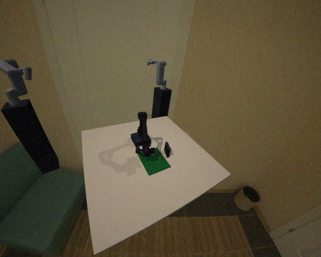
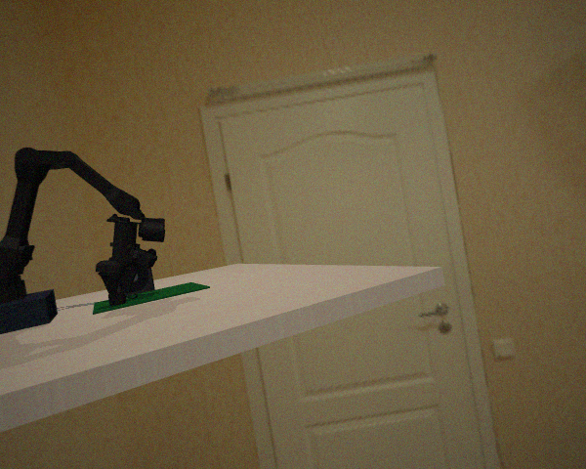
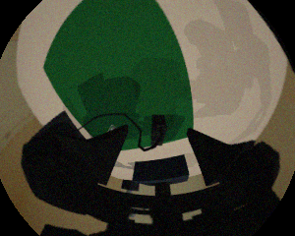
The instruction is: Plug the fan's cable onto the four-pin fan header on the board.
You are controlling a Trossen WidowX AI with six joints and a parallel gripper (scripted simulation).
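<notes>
Now: gripper tip 1 cm to the right of the dark fan plug, 1 cm past it and 1 cm above it. From my gripper tip the other things lie so: green board 9 cm ahead, 5 cm to the left, 4 cm below; then pale fan header 10 cm to the left, 3 cm below, 2 cm ahead; then black fan 22 cm to the left, 9 cm ahead, 3 cm above.
</notes>
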